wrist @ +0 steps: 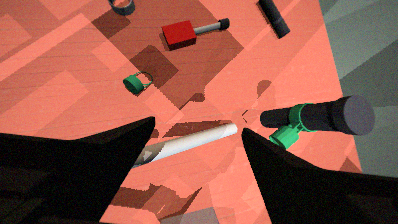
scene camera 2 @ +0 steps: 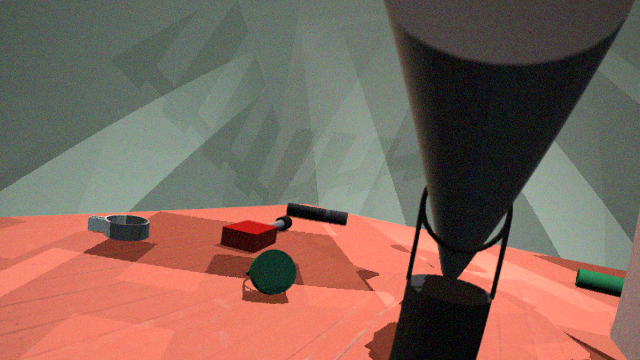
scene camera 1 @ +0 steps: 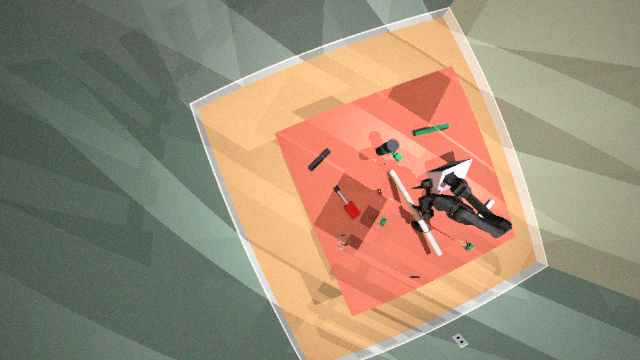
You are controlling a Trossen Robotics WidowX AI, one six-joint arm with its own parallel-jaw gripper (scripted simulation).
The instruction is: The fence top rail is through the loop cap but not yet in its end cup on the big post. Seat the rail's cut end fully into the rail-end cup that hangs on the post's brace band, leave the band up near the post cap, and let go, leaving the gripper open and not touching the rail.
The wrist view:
my gripper: 199,126
top rail: 150,153
handle: 178,35
dark big post: 353,115
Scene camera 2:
top rail: 488,94
handle: 252,236
dark bar: 296,210
